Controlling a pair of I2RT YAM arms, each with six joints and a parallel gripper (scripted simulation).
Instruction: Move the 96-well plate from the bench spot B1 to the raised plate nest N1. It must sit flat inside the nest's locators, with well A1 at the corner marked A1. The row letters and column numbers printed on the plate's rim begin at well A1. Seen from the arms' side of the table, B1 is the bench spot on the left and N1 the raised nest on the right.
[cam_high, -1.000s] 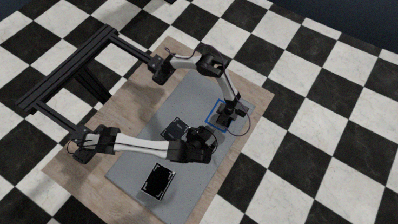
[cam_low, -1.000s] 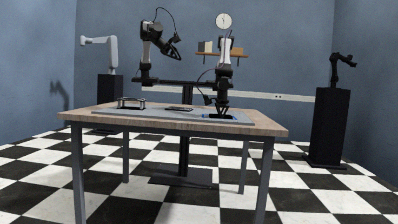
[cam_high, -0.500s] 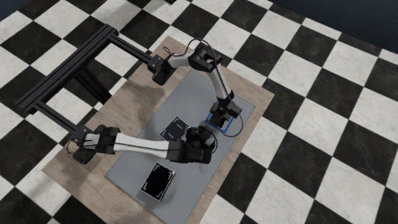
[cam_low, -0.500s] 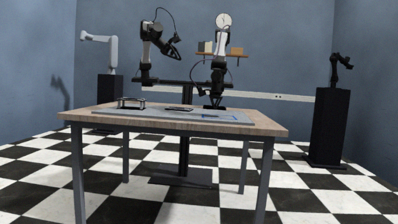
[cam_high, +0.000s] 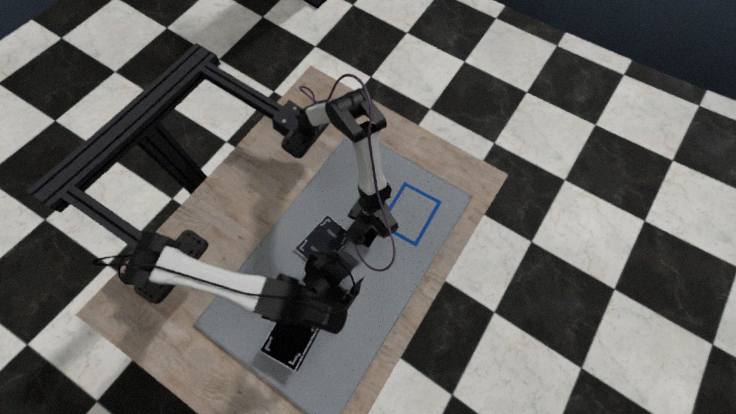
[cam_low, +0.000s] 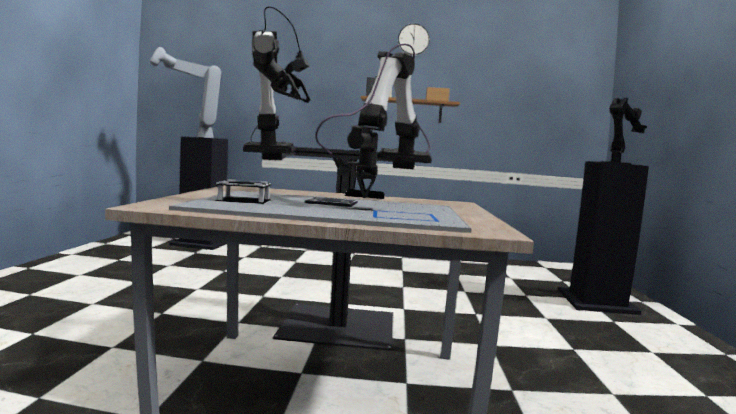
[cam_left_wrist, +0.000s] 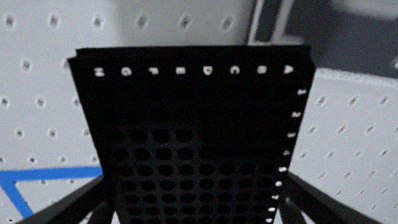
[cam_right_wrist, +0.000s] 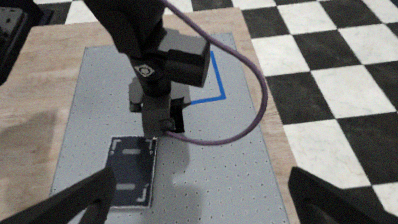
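Right now the 96-well plate is 80 mm behind my right hand, 200 mm to the left of it and 300 mm below it. The rest, counted from my right hand: white A1 mark: 10 mm behind, 120 mm to the right, 290 mm below.
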